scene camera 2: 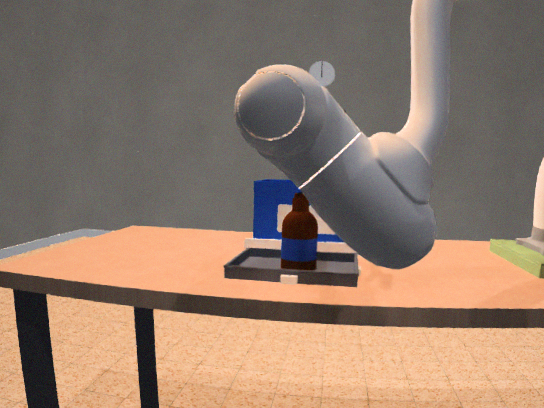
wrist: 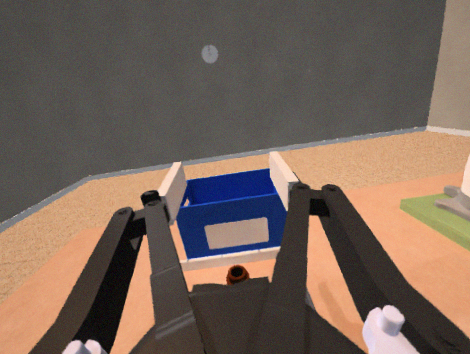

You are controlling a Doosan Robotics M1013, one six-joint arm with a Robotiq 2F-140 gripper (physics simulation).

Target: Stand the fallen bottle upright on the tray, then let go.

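Places are measured from the arm's base along level axes (x ahead, y left, z up), in centimetres.
Where they show: gripper, fingertip midpoint: (wrist: 227, 169).
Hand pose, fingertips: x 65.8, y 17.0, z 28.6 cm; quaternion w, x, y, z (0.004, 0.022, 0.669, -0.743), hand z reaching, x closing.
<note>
Each offset is from my fingertips to the top centre of the thing. "*": to the spot under its first point. Level surfaces: height alone.
The brown bottle @(dx +1.0, dy -1.6, dz -15.6 cm) (scene camera 2: 299, 230) with a blue band stands upright on the dark grey tray @(* dx +9.3, dy +8.5, dz -30.6 cm) (scene camera 2: 250, 275) in the scene view. In the wrist view the mouth of the bottle (wrist: 237, 274) shows low in the middle, just beyond the gripper's body; the rest of it is hidden. My gripper (wrist: 227, 169) is open, with nothing between its pale finger pads. It is above the bottle and apart from it. In the scene view the gripper is hidden behind the arm's wrist.
A blue bin @(dx +0.1, dy -29.8, dz -14.1 cm) (scene camera 2: 266, 210) (wrist: 195, 230) with a pale label stands behind the tray, on a white base strip. A green block (scene camera 2: 515, 256) (wrist: 435, 217) under a pale robot base is at the right of the wooden table @(dz -31.6 cm) (scene camera 2: 165, 260).
</note>
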